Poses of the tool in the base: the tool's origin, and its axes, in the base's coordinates. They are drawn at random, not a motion.
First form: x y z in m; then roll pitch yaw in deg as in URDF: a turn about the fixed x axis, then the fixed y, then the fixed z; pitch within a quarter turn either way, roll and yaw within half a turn.
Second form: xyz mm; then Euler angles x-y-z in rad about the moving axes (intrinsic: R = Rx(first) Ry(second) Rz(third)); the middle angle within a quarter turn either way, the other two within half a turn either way. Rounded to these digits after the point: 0 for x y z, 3 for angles.
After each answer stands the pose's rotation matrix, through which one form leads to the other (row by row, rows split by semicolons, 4 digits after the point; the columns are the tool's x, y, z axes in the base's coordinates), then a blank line. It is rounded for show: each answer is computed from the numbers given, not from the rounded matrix.
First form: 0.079 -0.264 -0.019 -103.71 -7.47 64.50
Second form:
79 -264 -19 -2.056 -1.042 -0.561
0.4269 0.2683 -0.8636; 0.8949 0.0120 0.4461; 0.1300 -0.9633 -0.2350

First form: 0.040 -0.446 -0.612 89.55 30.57 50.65
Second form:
40 -446 -612 1.560 0.888 -0.525
0.5459 0.3164 0.7758; 0.6658 0.3983 -0.6309; -0.5086 0.8610 0.0068

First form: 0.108 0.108 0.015 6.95 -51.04 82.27
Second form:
108 108 15 0.897 0.016 1.486
0.0846 -0.9963 0.0161; 0.6231 0.0403 -0.7811; 0.7776 0.0761 0.6242

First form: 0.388 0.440 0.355 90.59 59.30 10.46
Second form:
388 440 355 1.576 0.174 -1.036
0.5021 0.8474 0.1728; 0.0927 0.1460 -0.9849; -0.8599 0.5105 -0.0053

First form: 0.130 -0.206 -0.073 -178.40 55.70 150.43
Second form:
130 -206 -73 2.488 0.782 -2.333
-0.4901 0.5134 0.7044; 0.2781 0.8580 -0.4318; -0.8261 -0.0157 -0.5633

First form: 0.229 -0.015 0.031 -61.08 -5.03 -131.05
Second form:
229 -15 31 0.845 0.759 -2.694
-0.6542 0.3143 0.6879; -0.7512 -0.3755 -0.5428; 0.0877 -0.8719 0.4817

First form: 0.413 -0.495 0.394 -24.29 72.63 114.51
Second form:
413 -495 394 -1.158 -0.826 1.755
-0.1239 -0.6665 -0.7352; 0.2716 -0.7353 0.6209; -0.9544 -0.1228 0.2721

